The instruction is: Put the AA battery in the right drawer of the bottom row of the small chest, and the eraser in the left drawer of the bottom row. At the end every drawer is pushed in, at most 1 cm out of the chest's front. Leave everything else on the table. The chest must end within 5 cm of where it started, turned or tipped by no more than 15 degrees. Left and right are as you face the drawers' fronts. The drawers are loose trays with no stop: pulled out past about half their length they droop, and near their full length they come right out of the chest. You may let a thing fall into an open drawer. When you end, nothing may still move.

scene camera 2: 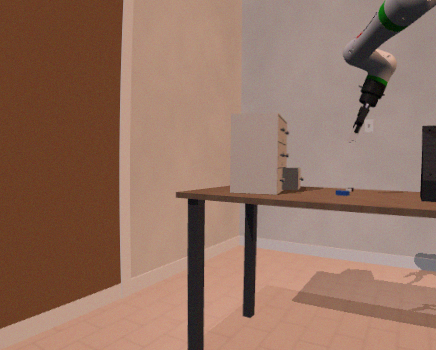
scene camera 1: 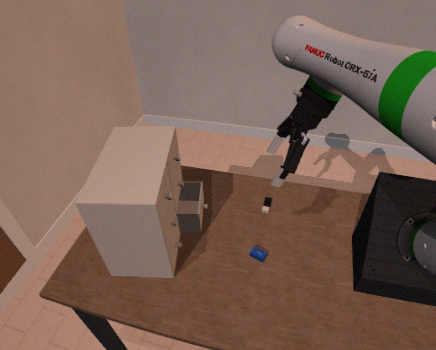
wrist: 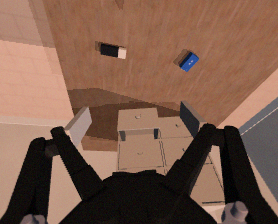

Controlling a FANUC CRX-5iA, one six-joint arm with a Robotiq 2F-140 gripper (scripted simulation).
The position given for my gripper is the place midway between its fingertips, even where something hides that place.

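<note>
My gripper [scene camera 1: 272,167] is showing in scene camera 1, and the wrist view's got my gripper [wrist: 135,111] as well. There's also a small chest [scene camera 1: 118,202], and scene camera 2 lets me see that chest [scene camera 2: 254,136] too.
</note>
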